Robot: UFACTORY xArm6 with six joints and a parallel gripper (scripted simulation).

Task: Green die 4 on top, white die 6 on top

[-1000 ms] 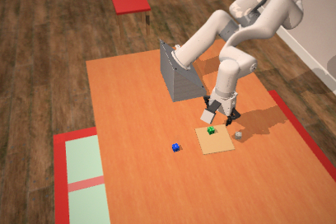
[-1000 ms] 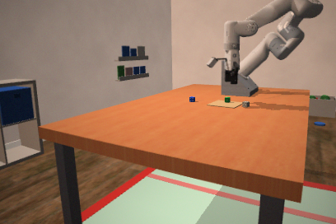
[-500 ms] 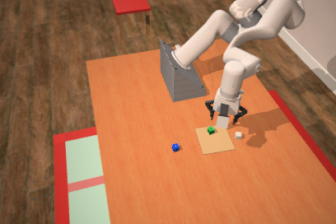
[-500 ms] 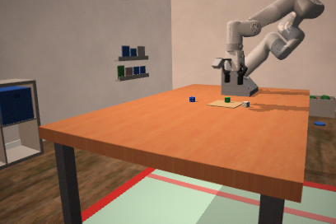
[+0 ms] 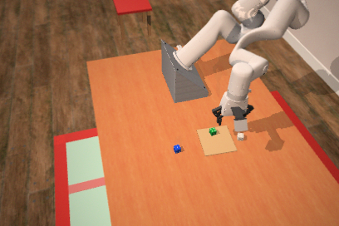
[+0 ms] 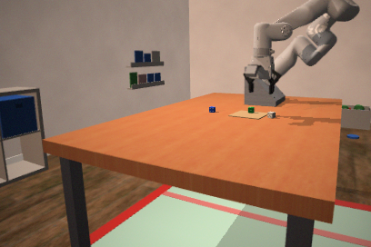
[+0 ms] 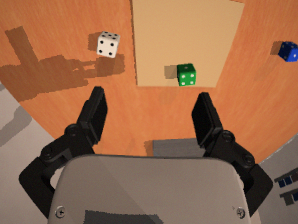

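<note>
The white die is 30 mm ahead of my hand, 50 mm to the left of it and 100 mm below it. From my hand the other things lie so: tan mat: 50 mm to the right, 110 mm below; green die: 40 mm behind, 50 mm to the right, 90 mm below; blue die: 20 mm behind, 230 mm to the right, 100 mm below.
</note>
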